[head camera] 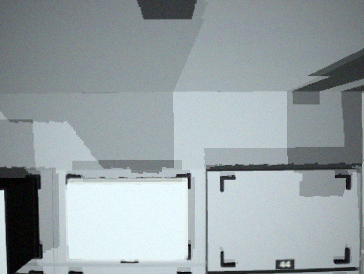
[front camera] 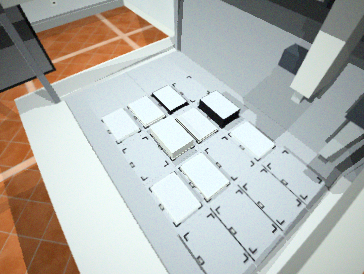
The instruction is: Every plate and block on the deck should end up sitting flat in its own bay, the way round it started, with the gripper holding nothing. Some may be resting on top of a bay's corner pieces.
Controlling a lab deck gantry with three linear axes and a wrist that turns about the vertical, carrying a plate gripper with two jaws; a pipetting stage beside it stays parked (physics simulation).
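Frame: origin at the robot's base, x ahead, y down, z left, level; metres.
Where they show: gripper, fingertip midpoint: (front camera: 336, 145); robot's base at its link origin: (front camera: 102, 120).
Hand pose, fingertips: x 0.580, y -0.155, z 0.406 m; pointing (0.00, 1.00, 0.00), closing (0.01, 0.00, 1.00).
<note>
Things, the pixels of their top centre, and the offset from my fingertips. "spot": a spot on its surface instead.
- dark-sided plate at its top centre: (front camera: 169, 97) dy +0.141, dx -0.516, dz -0.149 m
- thick pale block at its top centre: (front camera: 171, 133) dy +0.113, dx -0.352, dz -0.256 m
- thin plate at its top centre: (front camera: 196, 122) dy +0.141, dx -0.352, dz -0.149 m
- tall black-sided block at its top centre: (front camera: 219, 104) dy +0.113, dx -0.352, dz -0.042 m
- Bay 44 at a spot on its surface: (head camera: 285, 263) spot: dy +0.140, dx -0.024, dz -0.087 m
My gripper does not show in either view. In the front view, white plates (front camera: 120, 125) (front camera: 146, 110) lie at the left, beside a dark-sided plate (front camera: 170, 96). A thick pale block (front camera: 170, 134), a thin plate (front camera: 198, 123) and a tall black-sided block (front camera: 219, 105) form the middle row. Two plates (front camera: 176, 196) (front camera: 204, 175) lie nearer the camera. Another plate (front camera: 252, 138) (head camera: 127, 220) lies at the right; in the head view it is square with its bay's corner pieces. The black-sided block (head camera: 21, 225) partly shows at that view's left edge. Exact seating heights cannot be told.
Bay 44 (head camera: 285, 263) has visible corner pieces and no plate. More bays with corner marks are at the front view's lower right. A pale tapered part (front camera: 325, 47) and a dark box (front camera: 293, 58) are at the upper right. A grey post (front camera: 37, 70) stands at the left.
</note>
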